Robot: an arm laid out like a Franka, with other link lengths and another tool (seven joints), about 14 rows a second.
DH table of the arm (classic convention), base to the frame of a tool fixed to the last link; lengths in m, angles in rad. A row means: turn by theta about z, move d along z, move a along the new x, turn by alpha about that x. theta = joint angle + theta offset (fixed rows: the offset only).
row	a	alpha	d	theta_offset
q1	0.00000	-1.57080	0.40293	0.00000
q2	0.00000	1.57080	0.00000	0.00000
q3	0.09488	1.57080	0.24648	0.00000
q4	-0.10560	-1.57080	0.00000	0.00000
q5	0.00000	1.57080	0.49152	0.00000
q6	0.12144	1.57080	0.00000	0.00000
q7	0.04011	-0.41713	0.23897	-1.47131
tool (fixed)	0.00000	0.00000	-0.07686	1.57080
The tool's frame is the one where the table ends.
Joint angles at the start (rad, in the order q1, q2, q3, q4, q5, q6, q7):
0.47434 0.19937 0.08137 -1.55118 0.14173 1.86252 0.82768
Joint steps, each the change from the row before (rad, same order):
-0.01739 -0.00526 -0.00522 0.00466 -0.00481 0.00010 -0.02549
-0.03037 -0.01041 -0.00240 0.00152 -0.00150 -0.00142 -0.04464
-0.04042 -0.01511 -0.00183 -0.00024 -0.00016 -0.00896 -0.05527
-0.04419 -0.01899 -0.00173 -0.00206 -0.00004 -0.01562 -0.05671
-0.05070 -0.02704 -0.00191 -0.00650 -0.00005 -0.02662 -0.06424
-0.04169 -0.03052 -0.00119 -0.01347 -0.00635 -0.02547 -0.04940
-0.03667 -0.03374 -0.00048 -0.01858 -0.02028 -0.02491 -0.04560
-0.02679 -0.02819 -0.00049 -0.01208 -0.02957 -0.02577 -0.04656
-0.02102 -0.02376 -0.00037 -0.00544 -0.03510 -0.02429 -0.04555
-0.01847 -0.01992 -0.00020 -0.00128 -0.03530 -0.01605 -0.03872
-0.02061 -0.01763 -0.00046 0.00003 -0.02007 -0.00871 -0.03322
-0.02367 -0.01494 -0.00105 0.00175 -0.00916 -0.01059 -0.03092
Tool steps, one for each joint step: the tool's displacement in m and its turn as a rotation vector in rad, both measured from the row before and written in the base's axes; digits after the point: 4 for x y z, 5 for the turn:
0.0095 -0.0153 0.0067 -0.00079 -0.01649 0.00326
0.0115 -0.0228 0.0086 0.00100 -0.01884 0.01151
0.0122 -0.0302 0.0100 -0.00159 -0.01636 0.01330
0.0104 -0.0337 0.0107 -0.00449 -0.01244 0.01197
0.0074 -0.0396 0.0123 -0.00865 -0.00684 0.01428
0.0021 -0.0337 0.0101 -0.01429 -0.00337 0.00988
-0.0014 -0.0316 0.0082 -0.02774 -0.00422 0.01258
-0.0037 -0.0256 0.0074 -0.03647 -0.00457 0.02323
-0.0042 -0.0221 0.0082 -0.04079 -0.00680 0.02705
-0.0029 -0.0199 0.0092 -0.03871 -0.01235 0.02131
-0.0016 -0.0189 0.0102 -0.02248 -0.01359 0.01217
-0.0015 -0.0196 0.0096 -0.01241 -0.00783 0.00575

